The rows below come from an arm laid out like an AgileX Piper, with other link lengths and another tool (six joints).
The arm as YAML. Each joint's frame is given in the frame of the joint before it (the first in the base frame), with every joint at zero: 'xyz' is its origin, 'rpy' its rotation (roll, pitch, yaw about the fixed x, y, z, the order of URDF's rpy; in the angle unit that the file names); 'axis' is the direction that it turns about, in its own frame. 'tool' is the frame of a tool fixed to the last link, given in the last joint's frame.
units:
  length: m
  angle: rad
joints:
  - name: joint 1
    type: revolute
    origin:
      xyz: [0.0, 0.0, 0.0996]
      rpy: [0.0, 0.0, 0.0]
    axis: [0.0, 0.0, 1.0]
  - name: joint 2
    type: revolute
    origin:
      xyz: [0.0, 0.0, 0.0]
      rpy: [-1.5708, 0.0, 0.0]
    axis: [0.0, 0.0, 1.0]
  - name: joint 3
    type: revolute
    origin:
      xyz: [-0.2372, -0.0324, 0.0]
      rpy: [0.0, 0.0, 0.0]
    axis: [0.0, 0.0, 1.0]
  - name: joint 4
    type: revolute
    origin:
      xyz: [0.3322, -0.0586, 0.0]
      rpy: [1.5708, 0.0, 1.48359]
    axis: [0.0, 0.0, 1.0]
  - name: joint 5
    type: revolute
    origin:
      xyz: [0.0, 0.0, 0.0]
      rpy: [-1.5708, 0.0, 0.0]
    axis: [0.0, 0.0, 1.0]
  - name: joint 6
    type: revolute
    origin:
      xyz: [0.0, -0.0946, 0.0]
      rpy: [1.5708, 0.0, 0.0]
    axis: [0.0, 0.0, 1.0]
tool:
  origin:
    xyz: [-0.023, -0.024, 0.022]
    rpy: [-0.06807, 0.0, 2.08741]
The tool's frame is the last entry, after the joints.
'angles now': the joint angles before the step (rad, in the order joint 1, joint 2, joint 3, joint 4, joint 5, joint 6). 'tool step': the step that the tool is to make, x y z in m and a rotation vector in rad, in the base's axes. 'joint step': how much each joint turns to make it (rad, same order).
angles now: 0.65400, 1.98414, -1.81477, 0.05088, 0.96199, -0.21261
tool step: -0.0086, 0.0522, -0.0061, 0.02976, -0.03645, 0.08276
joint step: 0.08175, 0.11000, -0.12445, 0.00137, -0.03250, -0.00329
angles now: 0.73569, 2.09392, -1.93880, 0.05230, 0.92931, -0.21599
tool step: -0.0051, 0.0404, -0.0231, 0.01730, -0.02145, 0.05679
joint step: 0.05649, 0.11713, -0.09604, -0.00028, -0.04847, -0.00337
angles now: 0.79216, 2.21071, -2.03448, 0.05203, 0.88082, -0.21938
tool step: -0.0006, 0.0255, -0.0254, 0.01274, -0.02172, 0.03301
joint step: 0.03053, 0.09699, -0.06545, -0.00313, -0.05560, -0.00604
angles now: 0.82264, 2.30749, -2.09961, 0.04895, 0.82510, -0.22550
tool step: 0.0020, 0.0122, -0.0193, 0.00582, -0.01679, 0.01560
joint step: 0.01145, 0.06283, -0.03601, -0.00413, -0.04228, -0.00690
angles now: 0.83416, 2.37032, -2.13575, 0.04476, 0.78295, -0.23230
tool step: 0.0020, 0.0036, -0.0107, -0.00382, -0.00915, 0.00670
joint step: 0.00196, 0.02892, -0.01253, -0.00581, -0.01955, -0.00581
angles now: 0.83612, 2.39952, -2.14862, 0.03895, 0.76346, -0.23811
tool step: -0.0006, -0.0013, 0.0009, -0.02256, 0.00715, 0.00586
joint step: -0.00037, 0.00017, -0.00834, -0.00710, 0.02985, -0.00503
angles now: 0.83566, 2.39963, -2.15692, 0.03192, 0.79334, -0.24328
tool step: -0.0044, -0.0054, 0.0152, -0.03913, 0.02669, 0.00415
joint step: -0.00039, -0.02790, -0.01316, -0.00604, 0.08805, -0.00146
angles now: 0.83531, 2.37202, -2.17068, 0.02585, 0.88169, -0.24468
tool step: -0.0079, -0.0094, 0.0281, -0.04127, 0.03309, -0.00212
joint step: 0.00000, -0.05165, -0.01581, -0.00667, 0.12018, 0.00627
